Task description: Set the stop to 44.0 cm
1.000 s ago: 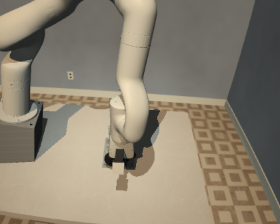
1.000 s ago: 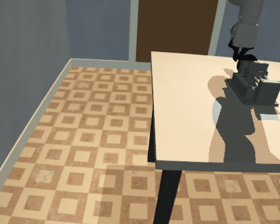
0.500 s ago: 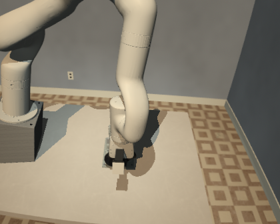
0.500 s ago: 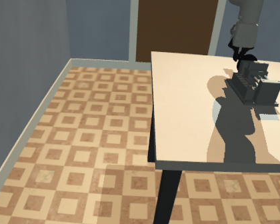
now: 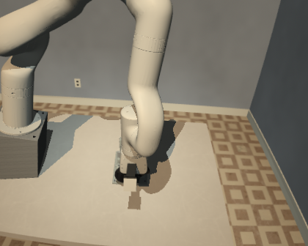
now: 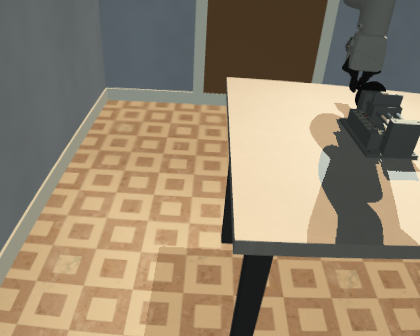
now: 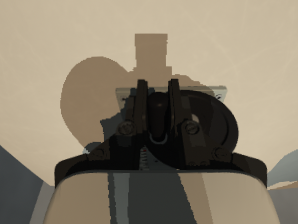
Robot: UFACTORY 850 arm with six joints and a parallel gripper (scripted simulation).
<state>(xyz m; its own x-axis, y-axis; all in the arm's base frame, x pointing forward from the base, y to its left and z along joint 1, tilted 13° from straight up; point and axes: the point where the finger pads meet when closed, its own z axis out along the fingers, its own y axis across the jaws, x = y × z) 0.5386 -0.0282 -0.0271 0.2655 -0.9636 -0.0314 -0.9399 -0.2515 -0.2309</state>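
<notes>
The handwheel handle is 10 mm to the left of my hand. From my hand the other things lie so: black handwheel 20 mm to the left, 10 mm below, 10 mm behind.
</notes>
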